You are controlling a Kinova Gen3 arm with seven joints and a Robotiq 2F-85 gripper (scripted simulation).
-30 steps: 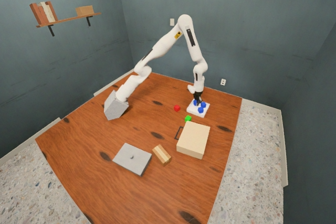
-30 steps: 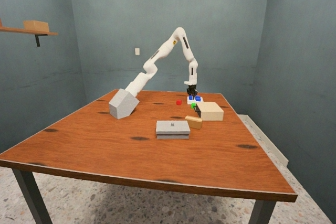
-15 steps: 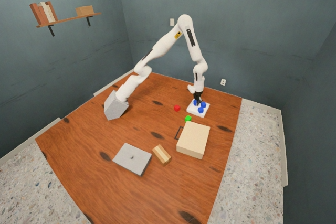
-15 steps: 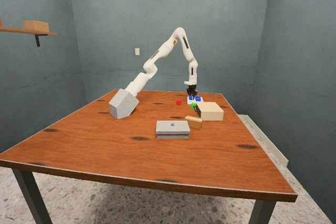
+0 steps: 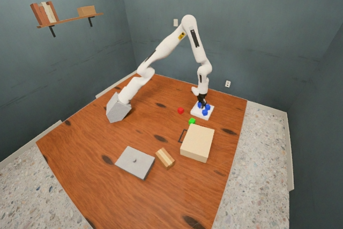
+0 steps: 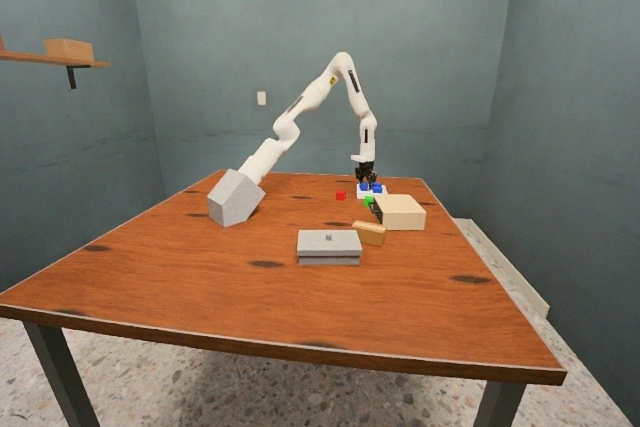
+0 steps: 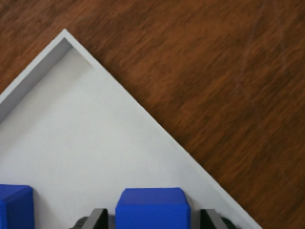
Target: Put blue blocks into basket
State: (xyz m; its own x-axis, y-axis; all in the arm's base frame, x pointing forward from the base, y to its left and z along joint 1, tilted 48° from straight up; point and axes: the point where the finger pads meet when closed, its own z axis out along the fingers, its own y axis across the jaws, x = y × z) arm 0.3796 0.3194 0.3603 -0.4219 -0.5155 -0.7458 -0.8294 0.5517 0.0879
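My gripper is now 4 cm short of the white basket, 2 cm to the left of it and 2 cm above it. Also, from my hand: light wooden cabinet: 29 cm to the right, 21 cm ahead; green block: 18 cm to the right, 7 cm ahead, 1 cm below; red block: 16 cm to the right, 7 cm behind, 1 cm below.
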